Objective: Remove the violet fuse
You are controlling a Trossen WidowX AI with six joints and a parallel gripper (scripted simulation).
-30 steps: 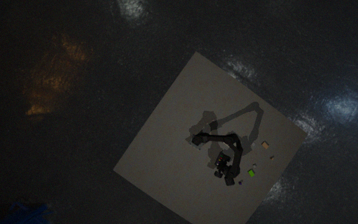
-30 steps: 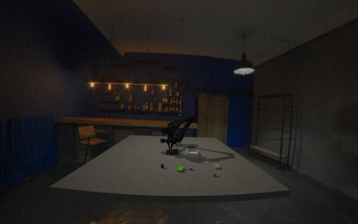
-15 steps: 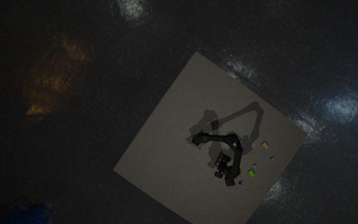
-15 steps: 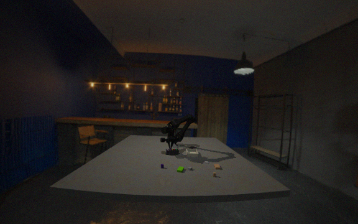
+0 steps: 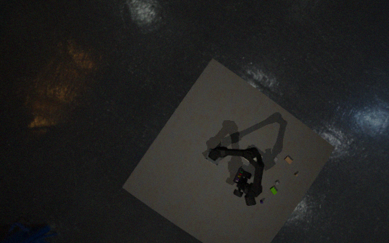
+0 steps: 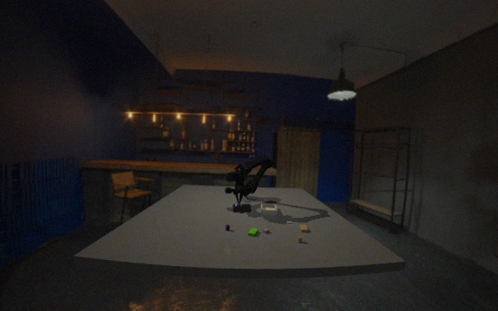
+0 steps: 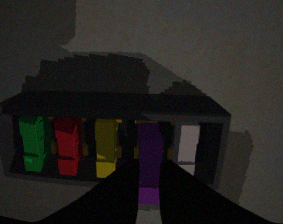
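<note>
The white fuse lies 30 mm below my gripper tip and 20 mm to the right of it. From my gripper tip the other things lie so: violet fuse 10 mm below; then red fuse 40 mm to the left, 30 mm below, 10 mm behind; then yellow fuse 30 mm below, 20 mm to the left.
</note>
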